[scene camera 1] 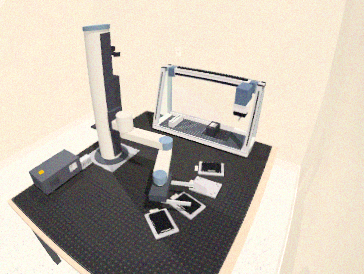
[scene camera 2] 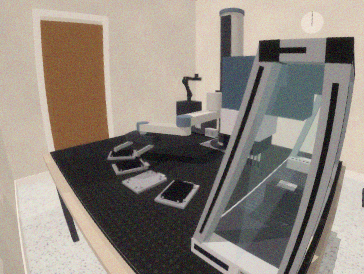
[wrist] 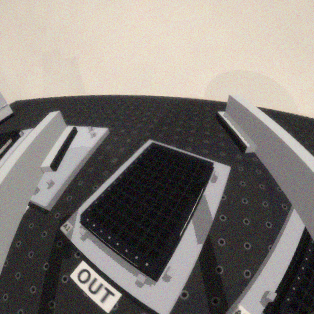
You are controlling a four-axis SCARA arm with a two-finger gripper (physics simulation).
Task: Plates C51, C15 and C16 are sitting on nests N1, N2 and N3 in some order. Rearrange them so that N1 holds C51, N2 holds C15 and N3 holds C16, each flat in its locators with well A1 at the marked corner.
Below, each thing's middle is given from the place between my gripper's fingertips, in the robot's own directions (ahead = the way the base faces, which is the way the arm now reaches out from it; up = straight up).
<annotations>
The nest N2 (wrist: 83, 145) lies 1 cm ahead of my hand, 17 cm to the left of it and 9 cm below it. Also, from my hand: grey box (scene camera 1: 58, 164) (83 cm behind, 27 cm to the right, 4 cm below).
</annotations>
